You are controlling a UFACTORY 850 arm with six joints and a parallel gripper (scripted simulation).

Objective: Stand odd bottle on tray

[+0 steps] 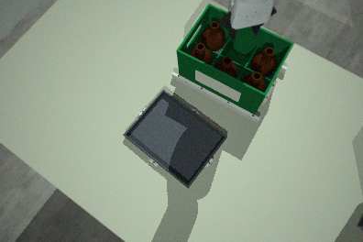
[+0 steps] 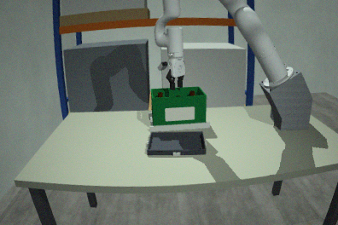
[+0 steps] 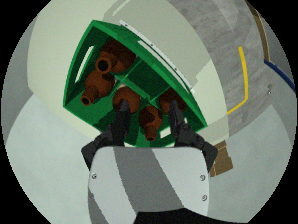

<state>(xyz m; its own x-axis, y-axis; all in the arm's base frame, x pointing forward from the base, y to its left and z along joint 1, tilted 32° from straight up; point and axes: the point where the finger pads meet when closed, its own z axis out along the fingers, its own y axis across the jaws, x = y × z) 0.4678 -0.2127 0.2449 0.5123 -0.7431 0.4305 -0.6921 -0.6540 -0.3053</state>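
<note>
Now: the green crate 1 cm ahead of my hand, 4 cm to the left of it and 12 cm below it. From my hand the other things lie so: dark grey tray (9 cm ahead, 31 cm to the left, 19 cm below).
</note>
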